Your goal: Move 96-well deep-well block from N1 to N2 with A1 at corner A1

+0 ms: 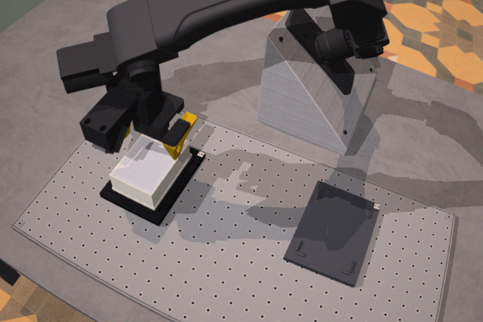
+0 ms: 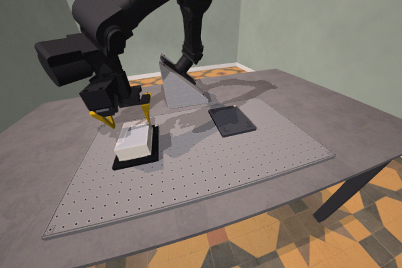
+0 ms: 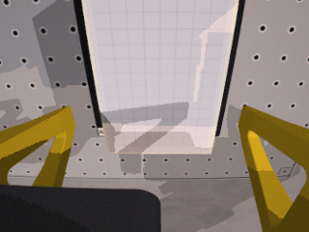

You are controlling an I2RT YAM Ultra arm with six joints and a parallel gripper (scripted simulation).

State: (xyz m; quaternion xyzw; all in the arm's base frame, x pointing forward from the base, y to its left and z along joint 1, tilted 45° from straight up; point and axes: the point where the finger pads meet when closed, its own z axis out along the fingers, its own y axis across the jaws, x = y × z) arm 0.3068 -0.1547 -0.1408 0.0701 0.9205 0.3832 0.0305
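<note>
Now: hand 60 mm above the white 96-well deep-well block. From my hand the other things lie so: nest N2 (320 mm to the left, 80 mm below); black plate nest N1 (80 mm below).
</note>
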